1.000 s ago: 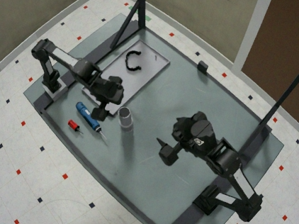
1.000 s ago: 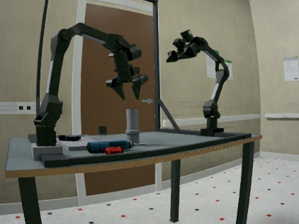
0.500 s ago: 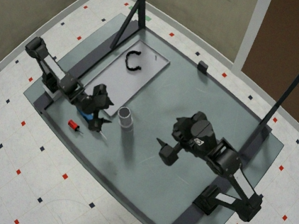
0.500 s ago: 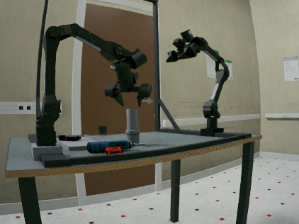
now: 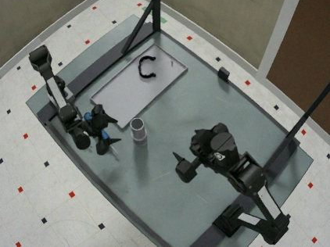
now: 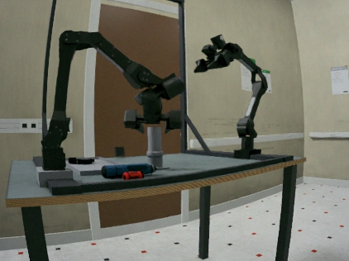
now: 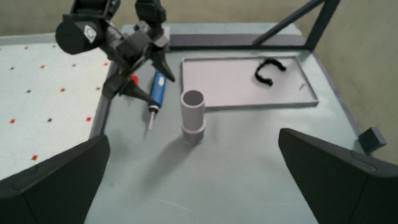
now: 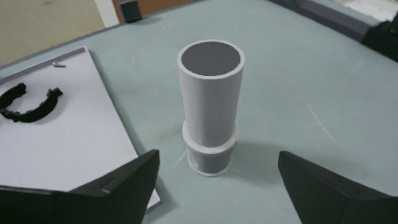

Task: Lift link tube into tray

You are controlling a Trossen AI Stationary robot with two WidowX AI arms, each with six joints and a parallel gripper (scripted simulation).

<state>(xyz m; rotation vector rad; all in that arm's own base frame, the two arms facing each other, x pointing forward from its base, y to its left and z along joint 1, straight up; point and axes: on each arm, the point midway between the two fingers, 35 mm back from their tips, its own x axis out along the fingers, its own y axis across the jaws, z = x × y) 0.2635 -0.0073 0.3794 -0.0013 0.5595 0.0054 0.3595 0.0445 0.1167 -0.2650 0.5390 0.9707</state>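
The grey link tube is 70 mm behind my right hand, 60 mm to the left of it and 50 mm below it. The rest, counted from my right hand: joint module: 130 mm below, 80 mm behind, 60 mm to the left; then flat grey tray: 290 mm behind, 150 mm below, 110 mm to the right; then red tool: 140 mm below, 130 mm to the right, 80 mm ahead.
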